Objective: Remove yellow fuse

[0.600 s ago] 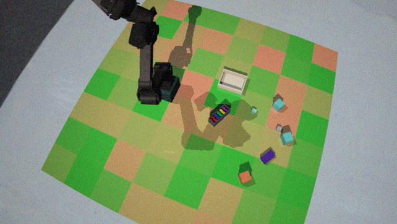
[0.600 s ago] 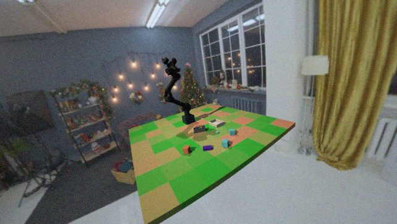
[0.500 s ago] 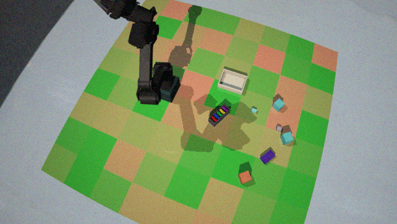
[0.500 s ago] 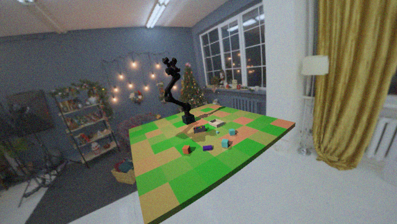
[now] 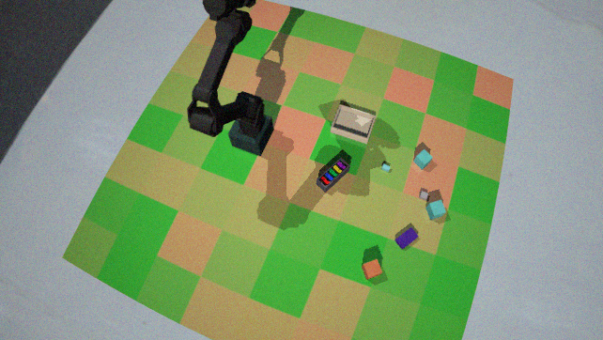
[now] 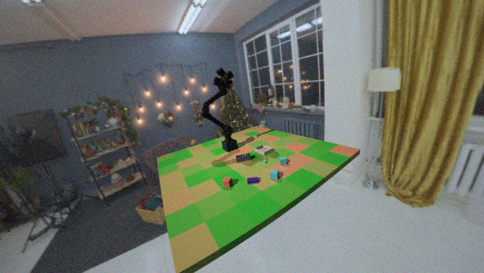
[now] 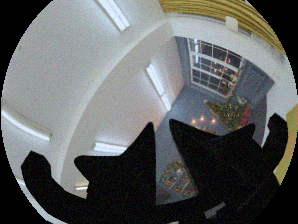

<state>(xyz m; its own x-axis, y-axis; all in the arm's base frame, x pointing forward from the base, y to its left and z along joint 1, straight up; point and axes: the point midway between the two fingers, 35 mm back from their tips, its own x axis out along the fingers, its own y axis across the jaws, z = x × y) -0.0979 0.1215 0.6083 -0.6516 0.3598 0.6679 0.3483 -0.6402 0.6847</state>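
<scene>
Now: gripper tip 690 mm above the yellow fuse, 420 mm short of it and 140 mm to the left of it. Round my gripper tip: white tray 710 mm below, 410 mm ahead, 50 mm to the left; then orange cube 690 mm below, 640 mm ahead, 400 mm to the right; then cyan piece 710 mm below, 570 mm ahead, 60 mm to the right.
</scene>
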